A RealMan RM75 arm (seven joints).
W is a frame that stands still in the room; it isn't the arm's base.
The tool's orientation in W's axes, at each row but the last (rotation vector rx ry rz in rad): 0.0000 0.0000 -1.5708; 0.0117 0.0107 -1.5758; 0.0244 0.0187 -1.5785; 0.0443 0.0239 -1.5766; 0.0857 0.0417 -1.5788; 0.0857 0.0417 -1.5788; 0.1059 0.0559 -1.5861; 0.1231 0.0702 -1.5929; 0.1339 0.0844 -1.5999
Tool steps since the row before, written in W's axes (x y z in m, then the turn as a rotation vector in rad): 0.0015 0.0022 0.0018 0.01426 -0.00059 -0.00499; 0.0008 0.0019 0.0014 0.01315 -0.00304 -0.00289; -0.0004 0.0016 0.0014 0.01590 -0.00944 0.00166; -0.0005 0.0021 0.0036 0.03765 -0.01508 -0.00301; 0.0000 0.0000 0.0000 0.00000 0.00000 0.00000; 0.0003 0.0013 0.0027 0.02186 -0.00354 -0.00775; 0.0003 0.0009 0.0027 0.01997 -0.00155 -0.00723; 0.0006 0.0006 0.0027 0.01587 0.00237 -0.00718; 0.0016 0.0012 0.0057 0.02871 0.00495 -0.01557
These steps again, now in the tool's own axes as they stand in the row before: -0.0022 0.0015 0.0018 0.00059 0.01426 -0.00499; -0.0019 0.0008 0.0014 0.00301 0.01316 -0.00286; -0.0016 -0.0004 0.0014 0.00927 0.01598 0.00186; -0.0023 -0.0005 0.0035 0.01498 0.03770 -0.00285; 0.0000 0.0000 0.0000 0.00000 0.00000 0.00000; -0.0015 0.0004 0.0026 0.00398 0.02167 -0.00805; -0.0012 0.0004 0.0026 0.00198 0.01976 -0.00768; -0.0009 0.0007 0.0026 -0.00182 0.01556 -0.00797; -0.0020 0.0017 0.0054 -0.00360 0.02806 -0.01705
